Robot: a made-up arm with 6 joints.
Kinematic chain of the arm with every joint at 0, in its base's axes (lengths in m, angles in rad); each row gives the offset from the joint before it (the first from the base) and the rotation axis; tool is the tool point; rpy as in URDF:
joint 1: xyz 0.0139 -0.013 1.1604 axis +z
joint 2: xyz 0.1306 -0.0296 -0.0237 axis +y
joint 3: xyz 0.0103 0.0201 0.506 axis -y
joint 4: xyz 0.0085 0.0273 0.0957 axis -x
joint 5: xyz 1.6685 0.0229 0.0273 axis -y
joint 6: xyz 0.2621 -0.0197 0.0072 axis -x
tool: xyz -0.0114 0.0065 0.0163 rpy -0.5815 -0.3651 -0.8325
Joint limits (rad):
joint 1: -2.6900..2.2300
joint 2: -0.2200..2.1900
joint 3: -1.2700..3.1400
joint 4: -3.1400..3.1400
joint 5: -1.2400..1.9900
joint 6: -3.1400..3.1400
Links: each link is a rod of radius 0.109 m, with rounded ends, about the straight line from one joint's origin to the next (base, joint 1, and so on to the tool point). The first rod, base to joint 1, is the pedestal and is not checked.
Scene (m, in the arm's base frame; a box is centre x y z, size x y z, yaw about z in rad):
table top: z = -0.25
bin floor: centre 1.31 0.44 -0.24 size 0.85 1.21 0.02 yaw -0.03
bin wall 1: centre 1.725 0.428 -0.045 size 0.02 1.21 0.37 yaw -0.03
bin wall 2: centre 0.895 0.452 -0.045 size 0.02 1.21 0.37 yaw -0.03
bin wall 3: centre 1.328 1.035 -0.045 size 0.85 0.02 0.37 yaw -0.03
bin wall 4: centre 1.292 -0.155 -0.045 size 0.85 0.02 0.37 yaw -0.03
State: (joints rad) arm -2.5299 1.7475 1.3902 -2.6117 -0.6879 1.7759
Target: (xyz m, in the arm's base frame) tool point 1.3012 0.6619 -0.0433
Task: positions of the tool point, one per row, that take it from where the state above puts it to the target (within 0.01 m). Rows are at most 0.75 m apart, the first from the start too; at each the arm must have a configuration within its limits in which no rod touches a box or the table.
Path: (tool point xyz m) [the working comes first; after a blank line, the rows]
Joints at the target: 0.3547 0.8458 -0.3018 -2.1445 -1.2400 1.8650
Straight joint move there: touches bin wall 1, bin wall 4.

1: -1.4357 -1.9706 0.6010
2: -0.7932 -2.2680 0.6130
3: -0.1008 -2.3440 0.6233
4: 0.5631 -2.1978 0.6296
5: 1.1259 -1.8568 0.6292
6: 1.5314 -1.3716 0.6204
7: 1.7457 -0.8089 0.6014
8: 1.7624 -0.2401 0.5708
9: 1.6005 0.2678 0.5279
10: 1.3013 0.6619 0.4722
11: 1.3268 0.6714 0.3286
12: 1.3303 0.6727 0.1547
13: 1.3011 0.6619 -0.0434

